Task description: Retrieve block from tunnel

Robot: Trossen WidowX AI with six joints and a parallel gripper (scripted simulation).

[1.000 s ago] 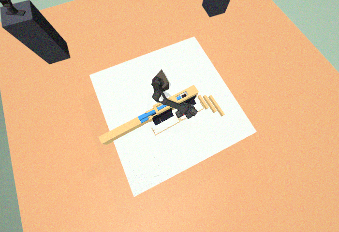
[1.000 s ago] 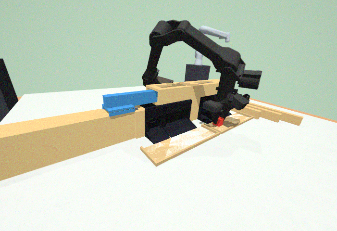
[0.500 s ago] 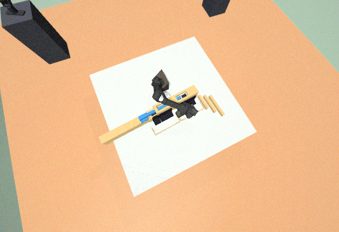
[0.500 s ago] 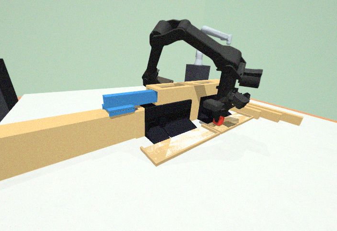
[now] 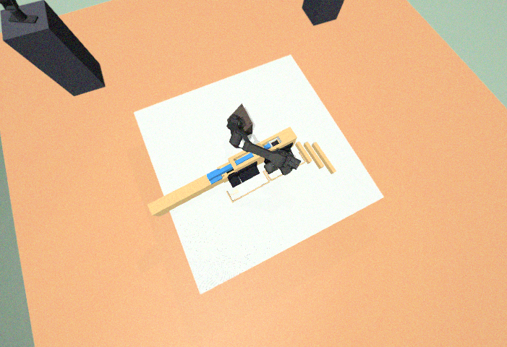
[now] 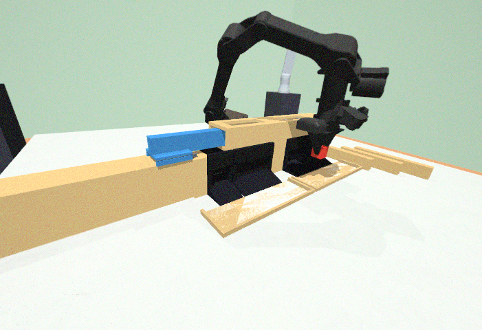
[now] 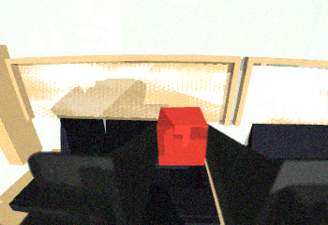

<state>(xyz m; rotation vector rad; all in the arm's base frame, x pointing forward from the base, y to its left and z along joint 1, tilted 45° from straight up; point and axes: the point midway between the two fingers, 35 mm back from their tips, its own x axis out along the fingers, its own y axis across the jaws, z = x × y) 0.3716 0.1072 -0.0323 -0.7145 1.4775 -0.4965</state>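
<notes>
Right now the shallow wooden tray is 90 mm below my gripper tip, 70 mm to the right of it and 40 mm ahead of it. Also, from my gripper tip: small red block (right at my gripper tip); then tan covered tunnel (290 mm to the right, 70 mm behind, 10 mm below).
</notes>
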